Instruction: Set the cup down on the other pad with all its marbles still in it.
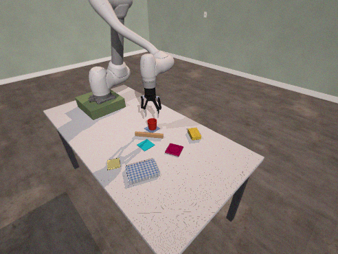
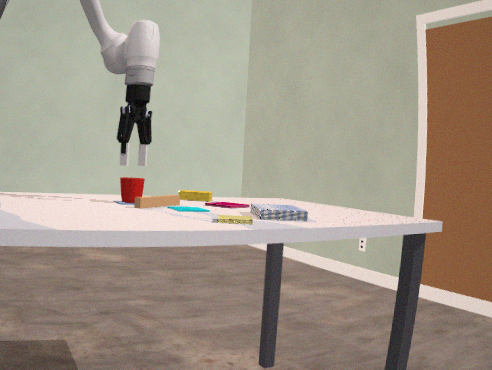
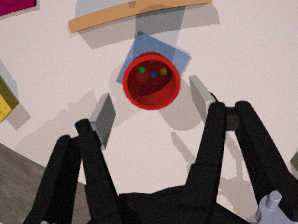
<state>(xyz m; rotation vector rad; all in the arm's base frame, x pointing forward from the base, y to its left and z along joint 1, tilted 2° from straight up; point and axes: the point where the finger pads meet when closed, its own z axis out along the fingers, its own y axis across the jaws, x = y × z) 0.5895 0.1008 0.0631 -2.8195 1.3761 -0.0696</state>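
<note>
The red cup lies 110 mm below my hand. Also, from my hand: wooden rail (130 mm below, 80 mm to the right, 60 mm ahead); then blue marble (120 mm below, 10 mm behind); then teal pad (160 mm to the right, 150 mm below, 120 mm ahead).
</note>
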